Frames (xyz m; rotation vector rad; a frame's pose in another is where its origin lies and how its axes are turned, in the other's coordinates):
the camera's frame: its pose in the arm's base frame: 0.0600 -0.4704 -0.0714 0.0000 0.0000 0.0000
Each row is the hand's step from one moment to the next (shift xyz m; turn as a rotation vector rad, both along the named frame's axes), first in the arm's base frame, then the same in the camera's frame.
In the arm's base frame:
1: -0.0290 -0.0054 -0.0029 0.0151 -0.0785 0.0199
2: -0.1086 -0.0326 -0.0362 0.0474 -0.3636 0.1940
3: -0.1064 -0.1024 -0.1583 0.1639 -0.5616 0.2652
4: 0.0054 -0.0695 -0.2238 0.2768 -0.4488 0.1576
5: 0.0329 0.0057 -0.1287 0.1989 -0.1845 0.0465
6: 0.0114 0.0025 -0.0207 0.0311 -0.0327 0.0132
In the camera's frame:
1: -0.0290 -0.0054 -0.0029 0.0151 -0.0785 0.0199
2: -0.1086 -0.0326 -0.0362 0.0474 -0.3636 0.1940
3: -0.1064 -0.1024 -0.1583 0.1639 -0.5616 0.2652
4: 0.0054 -0.0695 -0.2238 0.2768 -0.4488 0.1576
5: 0.0329 0.0057 -0.1287 0.1989 -0.1845 0.0465
6: 0.0114 0.0025 -0.0207 0.0311 -0.0327 0.0132

